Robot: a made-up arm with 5 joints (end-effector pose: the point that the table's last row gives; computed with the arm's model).
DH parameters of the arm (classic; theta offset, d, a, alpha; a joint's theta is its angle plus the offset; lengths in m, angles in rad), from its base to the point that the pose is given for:
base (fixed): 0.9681 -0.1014 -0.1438 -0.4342
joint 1: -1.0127 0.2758 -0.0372 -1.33
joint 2: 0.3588 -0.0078 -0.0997 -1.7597
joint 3: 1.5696 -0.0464 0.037 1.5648
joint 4: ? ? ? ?
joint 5: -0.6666 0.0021 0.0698 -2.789
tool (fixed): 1.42 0.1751 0 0
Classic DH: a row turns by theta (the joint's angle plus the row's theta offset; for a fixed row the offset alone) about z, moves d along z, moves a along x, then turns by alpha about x.
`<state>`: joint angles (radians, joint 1 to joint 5).
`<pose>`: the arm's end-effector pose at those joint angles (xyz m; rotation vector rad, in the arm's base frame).
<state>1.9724 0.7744 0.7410 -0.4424 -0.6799</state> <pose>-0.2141 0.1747 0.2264 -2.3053 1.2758 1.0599</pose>
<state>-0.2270 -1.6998 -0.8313 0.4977 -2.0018</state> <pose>-0.3455 0.0297 0.1625 -1.1094 0.6429 1.9788</pose>
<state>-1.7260 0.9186 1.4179 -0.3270 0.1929</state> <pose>-0.3207 -0.2058 0.3431 0.8236 1.9829 -1.4127</pose>
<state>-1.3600 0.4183 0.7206 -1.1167 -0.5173</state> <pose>-0.1732 -0.1399 0.3079 0.4387 1.6206 -0.6349</pose>
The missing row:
joint 4: -0.6791 -0.0379 0.1077 -2.1358
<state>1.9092 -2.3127 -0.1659 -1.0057 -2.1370</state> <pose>-0.2360 -0.1869 0.1588 -1.0786 -0.4724 2.4286</pose>
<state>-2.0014 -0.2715 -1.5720 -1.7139 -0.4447</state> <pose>-0.0214 0.2277 0.2633 -1.5059 1.0058 -0.5916</pose>
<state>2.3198 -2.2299 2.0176 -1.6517 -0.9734</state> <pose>0.0397 -0.0937 0.1467 -0.0246 1.3046 1.4281</pose>
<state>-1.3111 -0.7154 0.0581 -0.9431 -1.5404</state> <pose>-0.2105 0.0483 0.2836 0.2600 0.5482 -0.3272</pose>
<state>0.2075 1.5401 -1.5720 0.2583 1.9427</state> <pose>0.0223 0.0067 0.2047 -0.5020 0.8118 0.8071</pose>
